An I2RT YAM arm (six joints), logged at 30 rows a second.
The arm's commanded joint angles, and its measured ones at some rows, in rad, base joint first. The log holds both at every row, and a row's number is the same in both.
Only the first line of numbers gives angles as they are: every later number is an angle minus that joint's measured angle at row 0.
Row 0, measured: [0.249, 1.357, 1.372, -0.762, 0.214, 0.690]
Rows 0 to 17, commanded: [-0.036, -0.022, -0.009, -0.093, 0.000, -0.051]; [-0.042, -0.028, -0.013, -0.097, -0.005, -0.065]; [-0.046, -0.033, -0.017, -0.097, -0.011, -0.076]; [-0.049, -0.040, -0.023, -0.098, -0.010, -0.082]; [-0.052, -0.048, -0.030, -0.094, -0.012, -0.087]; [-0.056, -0.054, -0.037, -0.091, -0.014, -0.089]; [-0.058, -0.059, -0.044, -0.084, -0.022, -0.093]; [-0.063, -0.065, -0.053, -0.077, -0.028, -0.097]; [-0.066, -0.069, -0.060, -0.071, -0.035, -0.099]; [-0.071, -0.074, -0.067, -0.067, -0.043, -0.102]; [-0.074, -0.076, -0.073, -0.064, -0.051, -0.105]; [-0.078, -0.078, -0.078, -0.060, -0.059, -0.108]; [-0.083, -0.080, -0.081, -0.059, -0.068, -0.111]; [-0.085, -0.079, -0.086, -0.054, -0.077, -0.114]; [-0.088, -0.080, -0.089, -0.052, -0.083, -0.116]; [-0.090, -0.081, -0.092, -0.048, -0.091, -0.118]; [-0.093, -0.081, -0.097, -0.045, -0.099, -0.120]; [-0.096, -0.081, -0.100, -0.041, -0.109, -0.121]
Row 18, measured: [-0.084, -0.059, -0.082, -0.056, -0.069, -0.100]
